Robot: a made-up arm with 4 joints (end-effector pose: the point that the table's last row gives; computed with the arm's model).
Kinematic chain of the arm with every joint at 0, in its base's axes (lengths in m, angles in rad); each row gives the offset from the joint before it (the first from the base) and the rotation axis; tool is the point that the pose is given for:
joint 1: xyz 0 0 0.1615 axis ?
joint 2: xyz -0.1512 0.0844 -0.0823 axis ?
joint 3: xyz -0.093 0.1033 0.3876 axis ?
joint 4: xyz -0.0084 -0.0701 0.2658 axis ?
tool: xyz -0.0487 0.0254 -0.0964
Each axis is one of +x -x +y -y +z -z.
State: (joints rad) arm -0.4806 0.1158 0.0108 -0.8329
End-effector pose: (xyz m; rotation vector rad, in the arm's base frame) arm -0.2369 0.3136 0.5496 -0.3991 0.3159 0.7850
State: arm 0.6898 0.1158 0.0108 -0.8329
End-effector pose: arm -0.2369 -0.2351 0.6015 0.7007 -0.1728 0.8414
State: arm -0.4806 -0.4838 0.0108 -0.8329
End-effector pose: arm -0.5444 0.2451 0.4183 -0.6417 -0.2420 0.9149
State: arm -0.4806 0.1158 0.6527 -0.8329
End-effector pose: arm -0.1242 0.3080 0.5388 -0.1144 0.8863 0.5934
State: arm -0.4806 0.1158 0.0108 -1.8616
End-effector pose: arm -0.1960 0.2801 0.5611 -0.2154 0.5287 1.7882
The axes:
joint 1: +x
joint 2: +y
joint 3: +y
joint 4: -z

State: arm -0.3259 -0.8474 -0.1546 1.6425
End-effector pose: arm -0.6350 0.2239 0.3107 0.5687 -0.9715 -1.3204
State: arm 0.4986 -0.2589 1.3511 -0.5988
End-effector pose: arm -0.2190 -0.0949 0.5681 0.7637 0.9139 0.8003
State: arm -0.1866 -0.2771 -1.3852 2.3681
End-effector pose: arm -0.5194 0.1856 0.4252 1.7308 -0.8834 -1.5678
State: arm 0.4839 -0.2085 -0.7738 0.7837
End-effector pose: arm -0.4772 -0.0128 0.5512 0.8095 -0.7491 -0.9434
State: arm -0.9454 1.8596 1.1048 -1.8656
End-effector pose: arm 0.2950 -0.1792 -0.0464 1.7325 1.4107 -0.5205
